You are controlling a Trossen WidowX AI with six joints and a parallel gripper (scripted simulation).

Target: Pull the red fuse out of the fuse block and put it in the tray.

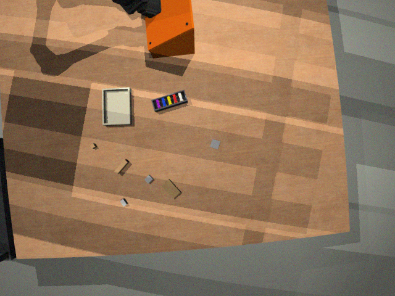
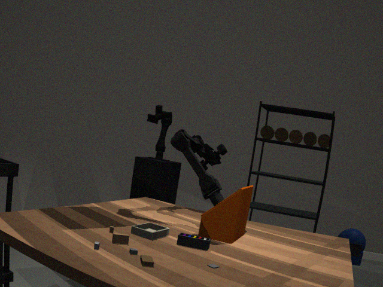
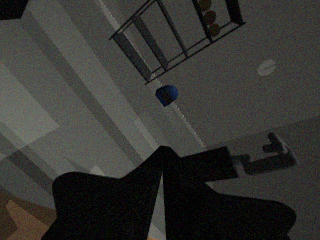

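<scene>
The red fuse is 77 cm ahead of my gripper tip, 28 cm below it and 25 cm to the left of it. The rest, counted from my gripper tip: tray: 78 cm ahead, 30 cm below, 4 cm to the left.
</scene>
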